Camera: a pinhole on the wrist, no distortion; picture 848 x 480 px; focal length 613.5 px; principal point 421.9 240.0 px. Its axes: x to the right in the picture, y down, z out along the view. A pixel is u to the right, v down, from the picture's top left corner.
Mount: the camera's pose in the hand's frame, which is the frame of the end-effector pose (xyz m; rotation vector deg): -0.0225 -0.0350 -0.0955 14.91 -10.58 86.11
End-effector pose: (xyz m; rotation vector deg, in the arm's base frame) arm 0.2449 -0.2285 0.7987 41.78 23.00 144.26
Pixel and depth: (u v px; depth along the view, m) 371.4 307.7 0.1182
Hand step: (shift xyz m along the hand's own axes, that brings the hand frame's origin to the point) -0.0314 -0.0771 0.0158
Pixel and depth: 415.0 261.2 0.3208
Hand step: -0.0210 -0.1286 0.2115
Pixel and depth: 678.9 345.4 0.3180
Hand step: -0.0560 0.0053 0.2496
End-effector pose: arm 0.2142 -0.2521 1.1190 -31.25 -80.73 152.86
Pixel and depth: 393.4 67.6 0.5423
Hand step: 0.1495 -0.2199 0.4087
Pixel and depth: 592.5 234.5 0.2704
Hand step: -0.0046 -0.0396 0.1846
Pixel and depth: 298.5 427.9 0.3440
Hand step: -0.1182 -0.1935 0.2207
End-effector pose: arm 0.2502 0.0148 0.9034 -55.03 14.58 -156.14
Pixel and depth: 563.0 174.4 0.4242
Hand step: 0.0457 -0.0637 0.3358
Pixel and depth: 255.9 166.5 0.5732
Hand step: 0.0592 -0.3490 0.4066
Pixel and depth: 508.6 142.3 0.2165
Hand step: 0.0224 -0.0686 0.1186
